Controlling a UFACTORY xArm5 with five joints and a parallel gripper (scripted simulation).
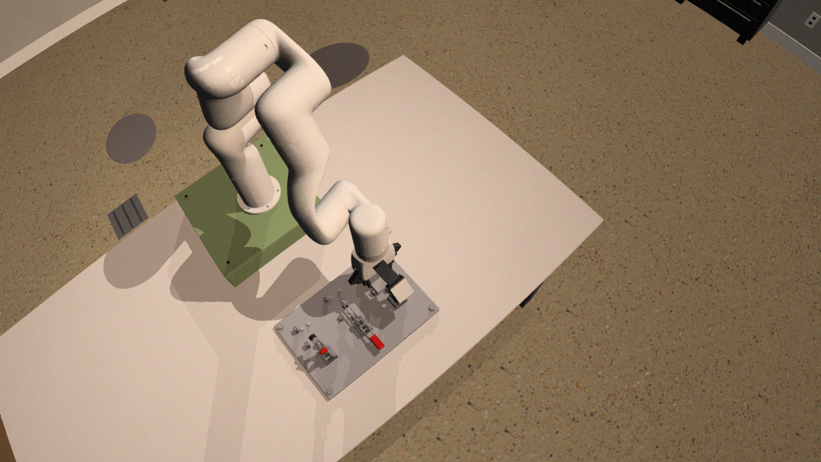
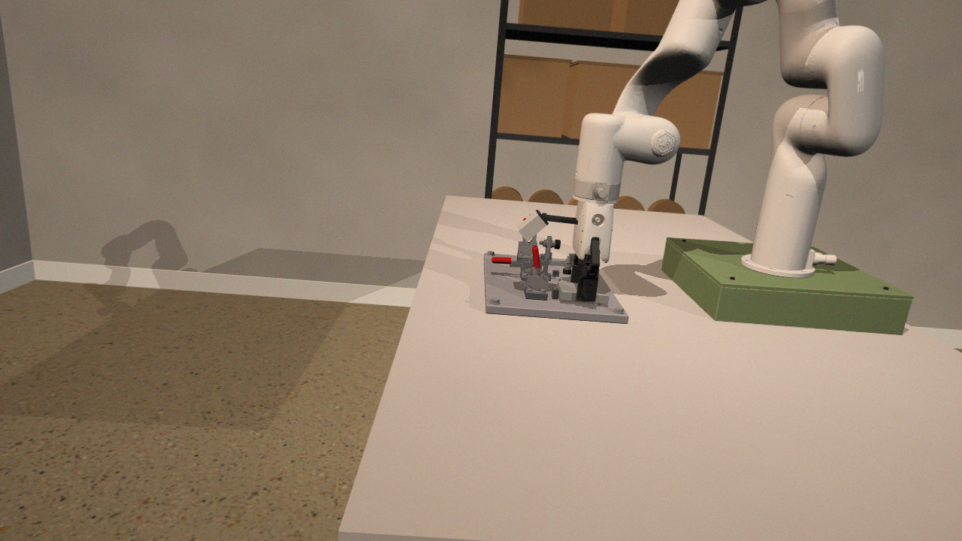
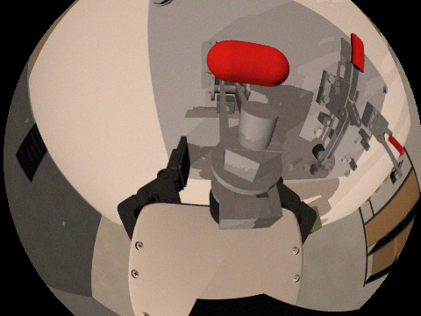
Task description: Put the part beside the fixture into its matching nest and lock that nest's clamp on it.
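My gripper is now 1 cm above the grey block. Also, from my hand: grey fixture plate (11 cm to the right, 6 cm ahead, 4 cm below).
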